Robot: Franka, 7 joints.
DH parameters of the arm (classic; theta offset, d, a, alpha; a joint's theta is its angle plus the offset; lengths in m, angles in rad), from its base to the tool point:
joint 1: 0 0.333 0 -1.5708
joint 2: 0 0 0 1.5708
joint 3: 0 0.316 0.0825 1.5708
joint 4: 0 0 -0.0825 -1.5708
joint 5: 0 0.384 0 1.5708
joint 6: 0 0 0.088 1.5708
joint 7: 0 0.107 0 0
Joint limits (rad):
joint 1: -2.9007..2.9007
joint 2: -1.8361..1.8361
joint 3: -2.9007..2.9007
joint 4: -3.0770..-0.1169
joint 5: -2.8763..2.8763
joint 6: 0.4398..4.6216
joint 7: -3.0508..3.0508
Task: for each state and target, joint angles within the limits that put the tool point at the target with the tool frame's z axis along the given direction. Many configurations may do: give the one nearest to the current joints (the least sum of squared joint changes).
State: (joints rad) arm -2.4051 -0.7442 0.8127 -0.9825 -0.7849 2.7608 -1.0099
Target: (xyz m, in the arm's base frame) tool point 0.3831 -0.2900 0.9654 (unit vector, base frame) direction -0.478 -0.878 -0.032
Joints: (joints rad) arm -2.7658 -0.6340 1.2372 -0.8321 -0.3785 1.8439 -1.0099
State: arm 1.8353 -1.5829 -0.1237 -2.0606 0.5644 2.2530 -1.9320
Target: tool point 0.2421 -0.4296 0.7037 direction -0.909 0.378 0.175
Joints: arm 1.7403 -1.8361 -0.5517 -1.4954 0.9477 1.1036 -1.9320
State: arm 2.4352 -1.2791 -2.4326 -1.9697 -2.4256 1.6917 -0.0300
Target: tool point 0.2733 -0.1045 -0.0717 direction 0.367 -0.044 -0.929
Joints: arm 1.7526 -1.2023 -2.6270 -2.3494 -2.8763 2.5840 -0.0300
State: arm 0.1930 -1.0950 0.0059 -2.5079 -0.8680 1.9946 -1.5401
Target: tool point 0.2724 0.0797 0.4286 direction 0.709 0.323 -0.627
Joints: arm 0.5831 -1.0258 -0.5888 -3.0770 -1.0124 2.9318 -1.5401
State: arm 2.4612 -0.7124 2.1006 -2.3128 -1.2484 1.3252 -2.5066
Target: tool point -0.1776 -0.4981 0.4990 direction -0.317 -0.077 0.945
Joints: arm 2.7269 -0.9025 1.5625 -2.2361 -2.0141 1.4966 -2.5066
